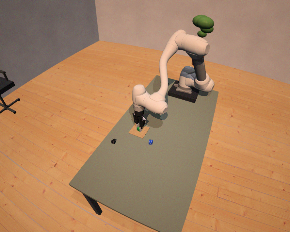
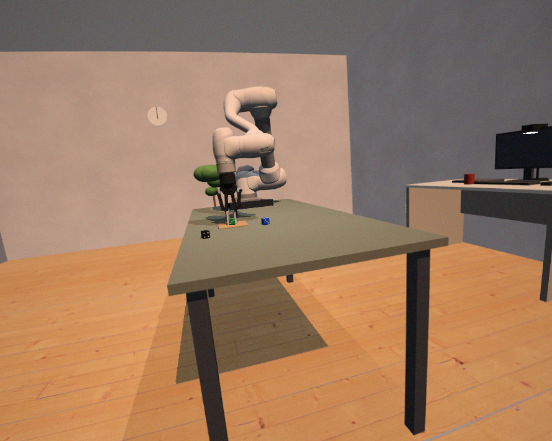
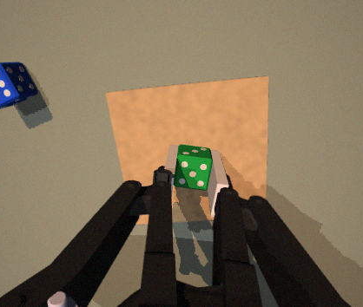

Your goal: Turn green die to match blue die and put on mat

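The green die lies 20 mm below my hand. Round my hand: black die 200 mm ahead, 150 mm to the right, 20 mm below; blue die 100 mm ahead, 140 mm to the left, 20 mm below; tan mat 40 mm below.
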